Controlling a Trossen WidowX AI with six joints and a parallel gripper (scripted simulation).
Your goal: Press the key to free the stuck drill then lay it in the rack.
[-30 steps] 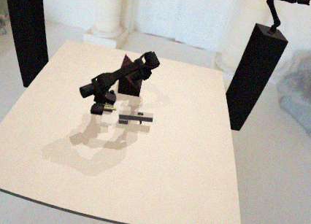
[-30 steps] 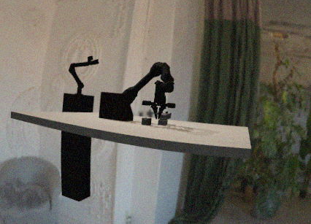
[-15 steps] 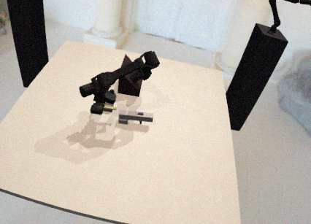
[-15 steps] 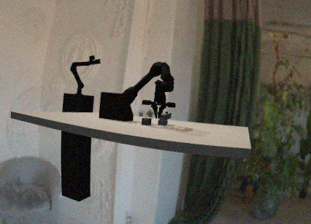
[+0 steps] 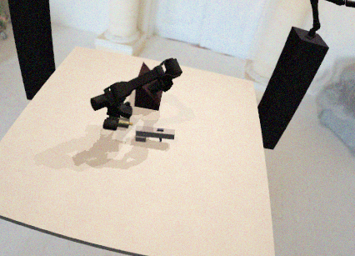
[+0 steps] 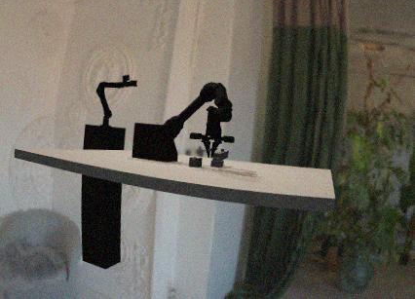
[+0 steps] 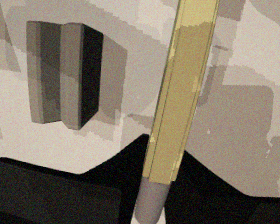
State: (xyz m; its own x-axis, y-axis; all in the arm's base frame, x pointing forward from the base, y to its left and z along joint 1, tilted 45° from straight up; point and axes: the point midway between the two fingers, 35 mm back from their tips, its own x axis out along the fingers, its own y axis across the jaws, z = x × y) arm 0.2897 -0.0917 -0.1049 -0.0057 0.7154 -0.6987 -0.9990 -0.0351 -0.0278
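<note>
The drill is 4 cm to the left of my gripper tip and 4 cm above it. Round my gripper tip: dark key 23 cm to the left, 1 cm behind; grey rack 7 cm behind, 3 cm to the left, 3 cm below; grey housing block 20 cm to the left, 1 cm behind.
</note>
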